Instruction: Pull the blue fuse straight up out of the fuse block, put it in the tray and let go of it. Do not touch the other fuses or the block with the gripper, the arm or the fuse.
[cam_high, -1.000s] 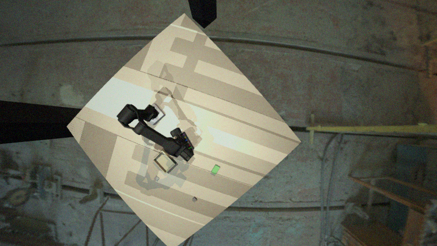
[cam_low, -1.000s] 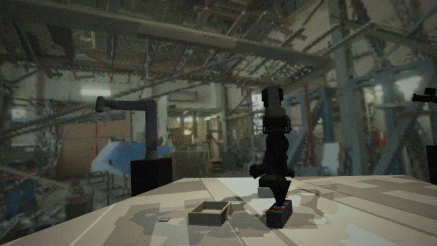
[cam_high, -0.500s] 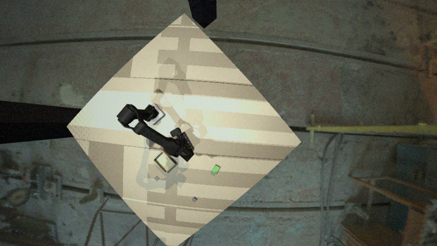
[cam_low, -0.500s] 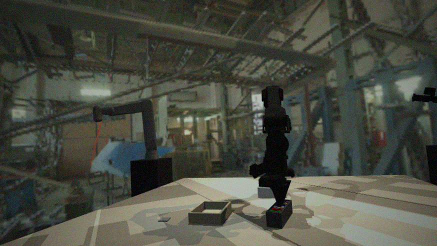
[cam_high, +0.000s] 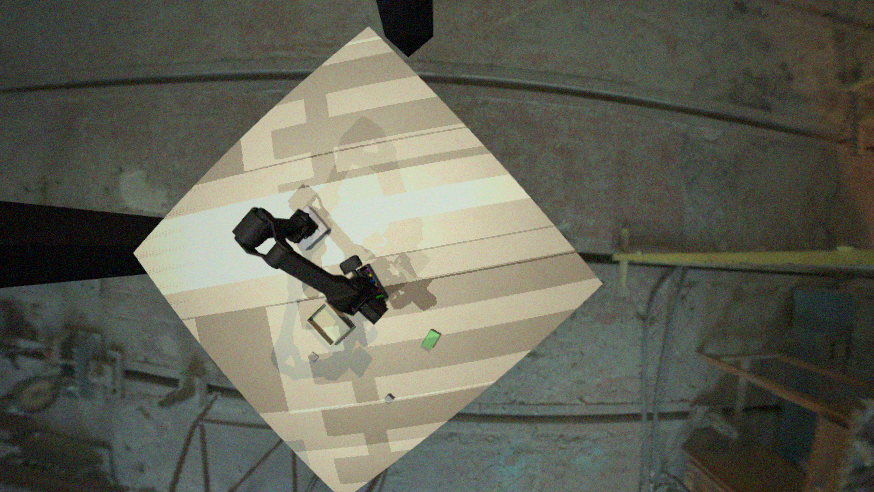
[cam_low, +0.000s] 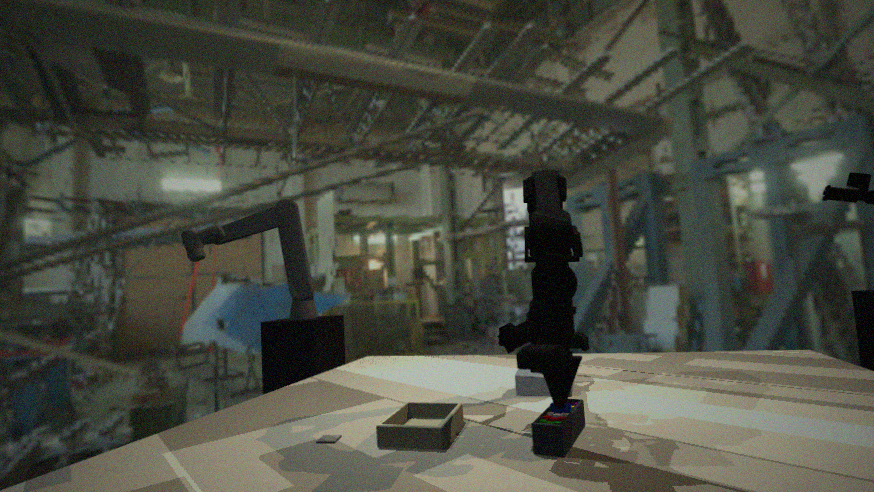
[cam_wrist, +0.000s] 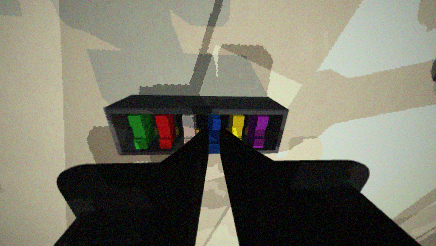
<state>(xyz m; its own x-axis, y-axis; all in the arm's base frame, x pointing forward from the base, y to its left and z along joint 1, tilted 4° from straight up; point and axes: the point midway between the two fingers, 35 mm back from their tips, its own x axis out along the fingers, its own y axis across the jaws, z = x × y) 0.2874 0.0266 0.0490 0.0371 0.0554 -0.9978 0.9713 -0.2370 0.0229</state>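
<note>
Right now my gripper tip is 21 cm to the left of the grey tray and 4 cm above it. Round my gripper tip: blue fuse (1 cm below); then grey cube (34 cm ahead, 26 cm to the right, 3 cm below).
</note>
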